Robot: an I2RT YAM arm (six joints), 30 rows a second.
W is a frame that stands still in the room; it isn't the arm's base.
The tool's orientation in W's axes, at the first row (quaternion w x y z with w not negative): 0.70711, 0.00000, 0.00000, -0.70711
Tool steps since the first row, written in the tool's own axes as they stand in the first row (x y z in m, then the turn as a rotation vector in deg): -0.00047, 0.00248, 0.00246, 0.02, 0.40, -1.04; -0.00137, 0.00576, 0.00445, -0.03, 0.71, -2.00; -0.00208, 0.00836, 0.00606, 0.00, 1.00, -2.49; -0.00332, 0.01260, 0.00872, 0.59, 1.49, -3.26; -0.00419, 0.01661, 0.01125, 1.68, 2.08, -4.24; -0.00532, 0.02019, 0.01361, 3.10, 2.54, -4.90; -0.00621, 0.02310, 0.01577, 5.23, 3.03, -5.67; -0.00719, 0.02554, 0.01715, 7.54, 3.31, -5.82; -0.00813, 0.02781, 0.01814, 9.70, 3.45, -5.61; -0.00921, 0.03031, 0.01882, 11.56, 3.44, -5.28; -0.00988, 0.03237, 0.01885, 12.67, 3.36, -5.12
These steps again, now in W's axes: 0.00248, 0.00047, 0.00246, 0.40, -0.02, -1.04; 0.00576, 0.00137, 0.00445, 0.71, 0.03, -2.00; 0.00836, 0.00208, 0.00606, 1.00, 0.00, -2.49; 0.01260, 0.00332, 0.00872, 1.49, -0.59, -3.26; 0.01661, 0.00419, 0.01125, 2.08, -1.68, -4.24; 0.02019, 0.00532, 0.01361, 2.54, -3.10, -4.90; 0.02310, 0.00621, 0.01577, 3.03, -5.23, -5.67; 0.02554, 0.00719, 0.01715, 3.31, -7.54, -5.82; 0.02781, 0.00813, 0.01814, 3.45, -9.70, -5.61; 0.03031, 0.00921, 0.01882, 3.44, -11.56, -5.28; 0.03237, 0.00988, 0.01885, 3.36, -12.67, -5.12
